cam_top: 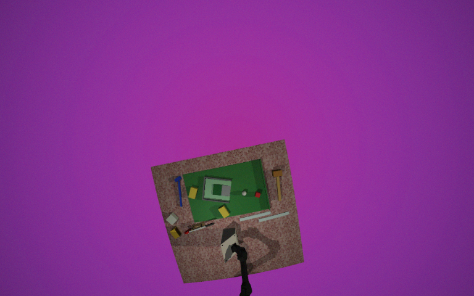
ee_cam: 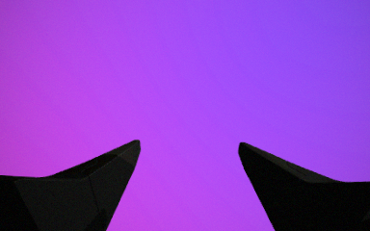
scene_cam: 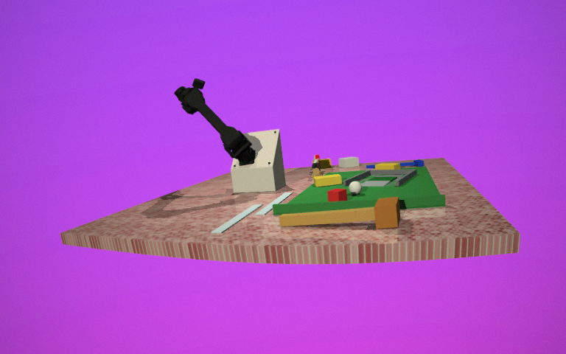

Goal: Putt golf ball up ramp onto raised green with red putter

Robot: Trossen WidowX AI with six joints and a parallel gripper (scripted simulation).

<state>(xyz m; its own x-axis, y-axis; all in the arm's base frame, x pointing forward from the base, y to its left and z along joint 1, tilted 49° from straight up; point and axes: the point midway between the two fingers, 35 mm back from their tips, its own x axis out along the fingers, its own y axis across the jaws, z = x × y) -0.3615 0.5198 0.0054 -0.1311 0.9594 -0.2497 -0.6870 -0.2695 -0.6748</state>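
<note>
Right now my gripper tip is 61 cm short of the wooden stand, 6 cm to the left of it and 48 cm above it. The rest, counted from my gripper tip: blue putter: 99 cm ahead, 1 cm to the left, 50 cm below; mustard cube: 59 cm ahead, 18 cm to the left, 49 cm below; green mat: 88 cm ahead, 42 cm to the right, 52 cm below.
</note>
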